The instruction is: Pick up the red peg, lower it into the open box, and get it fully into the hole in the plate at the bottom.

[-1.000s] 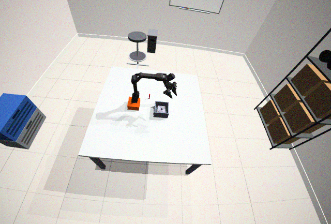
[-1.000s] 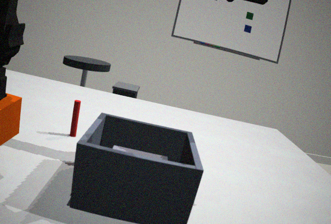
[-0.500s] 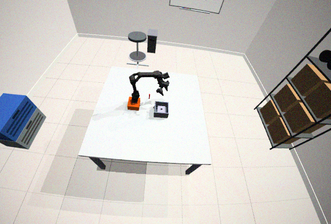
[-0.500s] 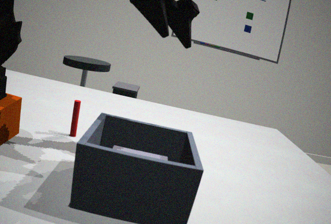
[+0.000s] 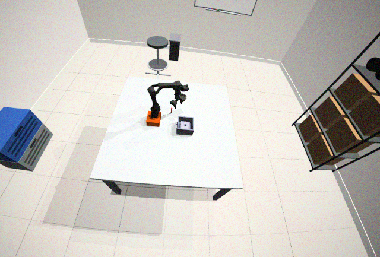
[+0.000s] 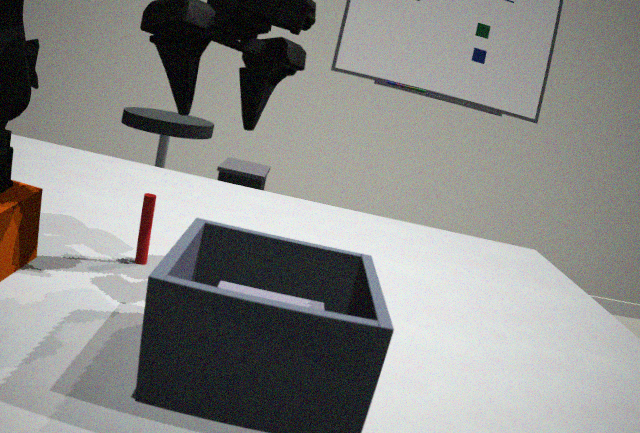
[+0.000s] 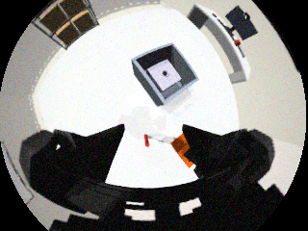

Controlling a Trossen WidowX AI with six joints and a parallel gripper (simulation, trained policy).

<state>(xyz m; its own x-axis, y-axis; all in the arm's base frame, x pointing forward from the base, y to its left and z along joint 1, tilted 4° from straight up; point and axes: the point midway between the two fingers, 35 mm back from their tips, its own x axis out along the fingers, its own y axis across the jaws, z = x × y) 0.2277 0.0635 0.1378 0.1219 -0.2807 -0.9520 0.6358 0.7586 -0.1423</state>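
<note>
My gripper tip is now 60 mm past the red peg, 60 mm to the right of it and 140 mm above it. From my gripper tip the other things lie so: light plate: 80 mm ahead, 140 mm to the right, 130 mm below; then grey box: 80 mm ahead, 140 mm to the right, 150 mm below.
</note>
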